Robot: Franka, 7 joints.
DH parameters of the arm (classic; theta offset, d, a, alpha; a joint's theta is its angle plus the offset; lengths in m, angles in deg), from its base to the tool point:
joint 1: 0 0.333 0 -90
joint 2: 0 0 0 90
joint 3: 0 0.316 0.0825 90
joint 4: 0 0 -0.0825 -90
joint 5: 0 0.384 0 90
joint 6: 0 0 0.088 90
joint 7: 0 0.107 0 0
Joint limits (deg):
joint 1: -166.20..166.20
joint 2: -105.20..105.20
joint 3: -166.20..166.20
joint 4: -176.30..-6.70
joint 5: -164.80..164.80
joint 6: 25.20..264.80
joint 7: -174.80..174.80
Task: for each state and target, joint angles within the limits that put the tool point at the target. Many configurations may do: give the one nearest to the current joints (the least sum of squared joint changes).
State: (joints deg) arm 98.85 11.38 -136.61 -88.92 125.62 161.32 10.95
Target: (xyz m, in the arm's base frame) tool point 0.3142 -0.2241 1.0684
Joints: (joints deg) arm 97.23 5.63 -138.06 -50.41 124.00 146.34 10.95
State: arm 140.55 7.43 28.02 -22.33 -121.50 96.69 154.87
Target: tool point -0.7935 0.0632 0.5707
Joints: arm 165.08 48.23 33.24 -47.40 -119.57 105.65 154.87
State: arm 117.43 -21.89 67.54 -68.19 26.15 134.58 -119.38
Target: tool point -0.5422 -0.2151 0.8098
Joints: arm 103.75 -20.66 80.34 -80.42 26.41 135.96 -119.38
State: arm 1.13 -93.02 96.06 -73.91 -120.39 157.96 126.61
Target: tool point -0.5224 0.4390 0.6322
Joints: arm 13.71 -76.04 67.56 -80.43 -122.11 156.22 126.61
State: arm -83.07 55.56 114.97 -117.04 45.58 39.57 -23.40
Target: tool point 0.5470 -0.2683 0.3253
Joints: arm -82.48 83.42 73.46 -86.44 48.01 64.45 -23.40
